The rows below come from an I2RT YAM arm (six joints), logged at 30 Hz.
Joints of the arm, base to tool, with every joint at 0 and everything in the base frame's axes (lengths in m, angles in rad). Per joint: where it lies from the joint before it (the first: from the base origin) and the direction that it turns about. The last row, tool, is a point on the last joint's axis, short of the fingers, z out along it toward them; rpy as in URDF.
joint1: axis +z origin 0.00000 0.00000 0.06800
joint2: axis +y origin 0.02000 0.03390 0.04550
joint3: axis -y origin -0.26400 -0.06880 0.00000
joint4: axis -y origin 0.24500 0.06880 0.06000
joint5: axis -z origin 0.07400 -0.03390 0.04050
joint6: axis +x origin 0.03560 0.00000 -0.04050
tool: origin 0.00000 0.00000 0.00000 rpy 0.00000 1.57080 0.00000
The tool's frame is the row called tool.
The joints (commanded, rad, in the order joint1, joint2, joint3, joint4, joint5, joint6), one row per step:
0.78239, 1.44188, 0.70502, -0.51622, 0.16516, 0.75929
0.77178, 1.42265, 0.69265, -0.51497, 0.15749, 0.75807
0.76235, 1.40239, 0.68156, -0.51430, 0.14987, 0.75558
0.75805, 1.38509, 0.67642, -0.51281, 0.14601, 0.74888
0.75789, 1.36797, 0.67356, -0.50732, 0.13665, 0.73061
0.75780, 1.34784, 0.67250, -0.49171, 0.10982, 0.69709
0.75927, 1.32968, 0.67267, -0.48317, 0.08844, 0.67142
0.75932, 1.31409, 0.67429, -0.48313, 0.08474, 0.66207
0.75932, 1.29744, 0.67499, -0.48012, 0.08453, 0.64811
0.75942, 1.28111, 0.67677, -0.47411, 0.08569, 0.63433
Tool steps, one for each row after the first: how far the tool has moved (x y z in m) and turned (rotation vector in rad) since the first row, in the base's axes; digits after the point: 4 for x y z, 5 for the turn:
-0.0008, -0.0040, 0.0011, 0.01047, -0.00081, -0.00704
-0.0018, -0.0077, 0.0026, 0.02165, -0.00315, -0.01166
-0.0024, -0.0095, 0.0050, 0.03145, -0.01127, -0.00835
-0.0032, -0.0098, 0.0080, 0.04516, -0.02171, 0.01181
-0.0035, -0.0088, 0.0126, 0.07546, -0.03470, 0.05262
-0.0043, -0.0081, 0.0168, 0.09916, -0.04538, 0.08613
-0.0048, -0.0083, 0.0206, 0.10973, -0.05769, 0.09655
-0.0052, -0.0087, 0.0245, 0.11811, -0.07542, 0.10985
-0.0053, -0.0088, 0.0287, 0.12782, -0.09700, 0.12248

